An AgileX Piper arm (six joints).
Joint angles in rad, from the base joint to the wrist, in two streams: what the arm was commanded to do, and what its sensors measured. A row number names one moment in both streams.
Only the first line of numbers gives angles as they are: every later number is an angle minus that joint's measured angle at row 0.
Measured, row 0:
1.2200, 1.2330, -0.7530, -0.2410, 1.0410, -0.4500
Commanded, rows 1 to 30:
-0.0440, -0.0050, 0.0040, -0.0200, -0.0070, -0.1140
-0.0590, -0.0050, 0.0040, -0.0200, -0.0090, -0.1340
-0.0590, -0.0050, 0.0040, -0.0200, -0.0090, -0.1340
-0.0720, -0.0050, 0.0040, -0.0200, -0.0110, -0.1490
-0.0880, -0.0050, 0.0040, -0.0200, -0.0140, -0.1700
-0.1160, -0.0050, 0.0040, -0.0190, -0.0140, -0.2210
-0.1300, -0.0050, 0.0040, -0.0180, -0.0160, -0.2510
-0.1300, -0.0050, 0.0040, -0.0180, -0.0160, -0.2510
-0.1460, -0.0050, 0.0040, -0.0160, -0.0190, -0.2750
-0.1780, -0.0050, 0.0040, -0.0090, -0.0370, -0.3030
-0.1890, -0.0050, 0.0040, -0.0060, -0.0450, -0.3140
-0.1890, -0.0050, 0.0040, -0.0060, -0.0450, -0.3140
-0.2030, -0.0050, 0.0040, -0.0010, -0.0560, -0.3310
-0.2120, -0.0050, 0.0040, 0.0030, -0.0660, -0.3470
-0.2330, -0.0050, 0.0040, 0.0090, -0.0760, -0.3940
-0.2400, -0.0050, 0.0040, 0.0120, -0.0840, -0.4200
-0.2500, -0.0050, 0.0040, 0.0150, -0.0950, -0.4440
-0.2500, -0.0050, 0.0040, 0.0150, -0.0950, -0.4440
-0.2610, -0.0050, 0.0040, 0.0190, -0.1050, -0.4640
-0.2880, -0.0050, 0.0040, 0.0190, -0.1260, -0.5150
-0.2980, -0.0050, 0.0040, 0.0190, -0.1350, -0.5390
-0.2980, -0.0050, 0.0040, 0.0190, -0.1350, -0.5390
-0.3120, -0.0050, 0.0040, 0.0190, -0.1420, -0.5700
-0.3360, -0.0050, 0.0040, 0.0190, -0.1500, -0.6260
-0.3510, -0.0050, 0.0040, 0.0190, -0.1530, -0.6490
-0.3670, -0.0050, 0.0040, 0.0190, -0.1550, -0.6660
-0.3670, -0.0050, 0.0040, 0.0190, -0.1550, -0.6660
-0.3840, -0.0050, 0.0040, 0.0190, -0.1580, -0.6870
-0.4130, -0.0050, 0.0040, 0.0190, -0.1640, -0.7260
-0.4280, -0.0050, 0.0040, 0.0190, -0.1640, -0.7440
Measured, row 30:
-0.3880, 0.0000, 0.0000, 0.0290, -0.1380, -0.6780
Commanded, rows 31 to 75:
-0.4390, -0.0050, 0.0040, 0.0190, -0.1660, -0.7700
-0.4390, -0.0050, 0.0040, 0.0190, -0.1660, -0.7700
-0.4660, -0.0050, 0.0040, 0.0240, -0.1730, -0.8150
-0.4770, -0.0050, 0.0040, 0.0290, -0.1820, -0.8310
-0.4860, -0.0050, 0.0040, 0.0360, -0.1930, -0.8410
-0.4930, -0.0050, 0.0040, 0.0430, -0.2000, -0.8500
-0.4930, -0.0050, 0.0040, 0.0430, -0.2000, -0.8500
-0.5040, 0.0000, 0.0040, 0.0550, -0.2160, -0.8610
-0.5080, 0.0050, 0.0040, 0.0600, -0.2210, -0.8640
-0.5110, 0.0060, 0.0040, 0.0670, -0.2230, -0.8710
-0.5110, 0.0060, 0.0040, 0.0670, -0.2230, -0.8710
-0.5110, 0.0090, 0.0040, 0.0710, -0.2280, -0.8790
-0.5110, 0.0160, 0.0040, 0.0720, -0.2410, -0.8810
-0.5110, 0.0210, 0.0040, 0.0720, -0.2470, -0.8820
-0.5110, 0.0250, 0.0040, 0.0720, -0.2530, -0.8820
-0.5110, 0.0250, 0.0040, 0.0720, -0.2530, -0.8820
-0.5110, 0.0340, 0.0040, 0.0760, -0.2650, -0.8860
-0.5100, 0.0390, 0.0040, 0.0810, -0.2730, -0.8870
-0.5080, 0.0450, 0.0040, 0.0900, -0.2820, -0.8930
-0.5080, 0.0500, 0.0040, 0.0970, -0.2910, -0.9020
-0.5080, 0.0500, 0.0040, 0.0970, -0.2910, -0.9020
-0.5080, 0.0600, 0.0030, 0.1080, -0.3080, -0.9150
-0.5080, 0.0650, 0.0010, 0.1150, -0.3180, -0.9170
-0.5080, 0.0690, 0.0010, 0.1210, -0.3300, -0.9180
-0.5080, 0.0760, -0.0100, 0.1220, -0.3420, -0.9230
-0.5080, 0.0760, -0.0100, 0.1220, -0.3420, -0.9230
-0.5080, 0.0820, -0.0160, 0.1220, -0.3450, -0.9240
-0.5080, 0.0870, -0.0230, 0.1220, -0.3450, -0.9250
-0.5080, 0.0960, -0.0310, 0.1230, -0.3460, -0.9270
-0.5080, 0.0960, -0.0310, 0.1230, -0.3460, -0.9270
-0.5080, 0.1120, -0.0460, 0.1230, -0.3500, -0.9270
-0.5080, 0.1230, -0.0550, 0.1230, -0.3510, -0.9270
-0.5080, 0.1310, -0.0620, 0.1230, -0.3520, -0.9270
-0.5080, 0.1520, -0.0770, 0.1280, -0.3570, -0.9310
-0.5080, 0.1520, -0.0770, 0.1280, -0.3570, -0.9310
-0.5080, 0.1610, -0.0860, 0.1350, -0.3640, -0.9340
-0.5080, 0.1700, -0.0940, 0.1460, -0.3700, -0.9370
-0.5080, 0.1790, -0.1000, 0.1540, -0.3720, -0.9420
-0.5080, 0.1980, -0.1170, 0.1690, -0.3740, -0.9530
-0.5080, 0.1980, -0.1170, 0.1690, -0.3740, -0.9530
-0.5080, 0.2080, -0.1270, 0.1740, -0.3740, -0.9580
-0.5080, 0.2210, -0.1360, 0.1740, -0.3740, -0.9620
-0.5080, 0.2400, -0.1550, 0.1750, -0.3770, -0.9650
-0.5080, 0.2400, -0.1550, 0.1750, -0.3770, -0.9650
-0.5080, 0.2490, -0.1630, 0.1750, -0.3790, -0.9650
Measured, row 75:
-0.5030, 0.2300, -0.1350, 0.1700, -0.3480, -0.9440
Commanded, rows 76 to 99:
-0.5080, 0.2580, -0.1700, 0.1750, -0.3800, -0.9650
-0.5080, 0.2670, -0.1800, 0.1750, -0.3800, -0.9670
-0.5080, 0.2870, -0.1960, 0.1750, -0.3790, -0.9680
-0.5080, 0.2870, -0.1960, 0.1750, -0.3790, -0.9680
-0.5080, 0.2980, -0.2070, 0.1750, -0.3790, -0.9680
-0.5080, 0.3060, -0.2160, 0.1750, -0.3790, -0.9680
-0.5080, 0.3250, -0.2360, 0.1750, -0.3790, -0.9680
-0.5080, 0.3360, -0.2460, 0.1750, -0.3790, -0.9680
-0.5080, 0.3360, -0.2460, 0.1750, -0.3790, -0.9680
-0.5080, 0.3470, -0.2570, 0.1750, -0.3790, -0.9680
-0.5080, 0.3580, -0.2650, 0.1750, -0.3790, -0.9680
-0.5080, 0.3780, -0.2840, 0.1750, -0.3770, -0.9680
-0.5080, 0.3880, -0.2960, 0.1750, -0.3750, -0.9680
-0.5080, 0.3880, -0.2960, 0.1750, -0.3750, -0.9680
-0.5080, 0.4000, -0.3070, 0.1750, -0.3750, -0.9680
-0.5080, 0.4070, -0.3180, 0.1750, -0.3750, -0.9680
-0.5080, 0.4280, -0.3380, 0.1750, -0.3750, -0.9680
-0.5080, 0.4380, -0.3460, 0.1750, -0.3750, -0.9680
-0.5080, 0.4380, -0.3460, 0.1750, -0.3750, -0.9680
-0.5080, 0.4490, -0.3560, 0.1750, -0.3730, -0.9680
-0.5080, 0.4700, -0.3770, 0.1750, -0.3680, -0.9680
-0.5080, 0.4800, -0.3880, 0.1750, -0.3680, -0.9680
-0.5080, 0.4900, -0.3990, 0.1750, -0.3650, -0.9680
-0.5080, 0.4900, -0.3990, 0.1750, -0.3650, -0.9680
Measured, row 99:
-0.5030, 0.4720, -0.3670, 0.1710, -0.3540, -0.9600
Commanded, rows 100 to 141:
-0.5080, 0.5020, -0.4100, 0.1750, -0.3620, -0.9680
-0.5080, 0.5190, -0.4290, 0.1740, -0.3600, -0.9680
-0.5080, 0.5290, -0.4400, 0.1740, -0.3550, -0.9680
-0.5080, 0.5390, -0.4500, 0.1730, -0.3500, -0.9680
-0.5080, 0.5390, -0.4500, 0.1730, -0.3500, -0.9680
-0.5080, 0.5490, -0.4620, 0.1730, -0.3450, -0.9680
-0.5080, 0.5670, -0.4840, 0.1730, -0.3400, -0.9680
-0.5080, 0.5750, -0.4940, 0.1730, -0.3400, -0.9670
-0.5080, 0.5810, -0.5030, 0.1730, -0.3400, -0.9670
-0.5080, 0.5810, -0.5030, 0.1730, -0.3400, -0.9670
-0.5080, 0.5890, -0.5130, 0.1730, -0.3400, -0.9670
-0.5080, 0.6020, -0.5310, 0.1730, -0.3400, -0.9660
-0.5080, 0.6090, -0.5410, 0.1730, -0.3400, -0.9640
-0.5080, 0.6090, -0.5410, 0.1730, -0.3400, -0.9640
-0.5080, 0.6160, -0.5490, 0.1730, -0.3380, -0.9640
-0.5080, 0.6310, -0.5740, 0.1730, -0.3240, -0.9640
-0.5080, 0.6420, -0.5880, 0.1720, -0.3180, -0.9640
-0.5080, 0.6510, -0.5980, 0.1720, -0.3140, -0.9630
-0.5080, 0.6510, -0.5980, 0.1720, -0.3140, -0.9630
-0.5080, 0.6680, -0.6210, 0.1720, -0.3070, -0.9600
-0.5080, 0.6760, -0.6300, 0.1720, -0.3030, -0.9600
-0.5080, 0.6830, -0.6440, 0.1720, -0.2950, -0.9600
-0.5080, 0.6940, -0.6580, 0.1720, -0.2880, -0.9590
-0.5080, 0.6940, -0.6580, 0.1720, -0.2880, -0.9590
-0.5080, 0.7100, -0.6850, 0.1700, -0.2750, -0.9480
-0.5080, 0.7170, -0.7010, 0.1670, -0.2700, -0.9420
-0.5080, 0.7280, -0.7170, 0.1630, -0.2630, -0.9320
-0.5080, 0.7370, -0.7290, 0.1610, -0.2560, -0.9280
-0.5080, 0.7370, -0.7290, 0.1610, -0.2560, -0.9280
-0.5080, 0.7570, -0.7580, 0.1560, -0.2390, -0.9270
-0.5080, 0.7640, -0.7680, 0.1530, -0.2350, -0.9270
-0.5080, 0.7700, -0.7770, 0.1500, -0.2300, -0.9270
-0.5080, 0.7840, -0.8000, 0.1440, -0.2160, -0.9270
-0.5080, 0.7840, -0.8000, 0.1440, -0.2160, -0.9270
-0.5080, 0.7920, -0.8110, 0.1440, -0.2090, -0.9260
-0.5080, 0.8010, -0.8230, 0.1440, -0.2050, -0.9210
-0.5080, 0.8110, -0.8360, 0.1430, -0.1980, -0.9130
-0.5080, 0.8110, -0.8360, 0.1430, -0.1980, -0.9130
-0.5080, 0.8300, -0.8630, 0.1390, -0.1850, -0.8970
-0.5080, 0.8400, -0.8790, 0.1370, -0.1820, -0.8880
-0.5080, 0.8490, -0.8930, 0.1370, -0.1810, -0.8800
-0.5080, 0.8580, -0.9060, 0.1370, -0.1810, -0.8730
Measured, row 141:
-0.5030, 0.8420, -0.8660, 0.1460, -0.1730, -0.9000
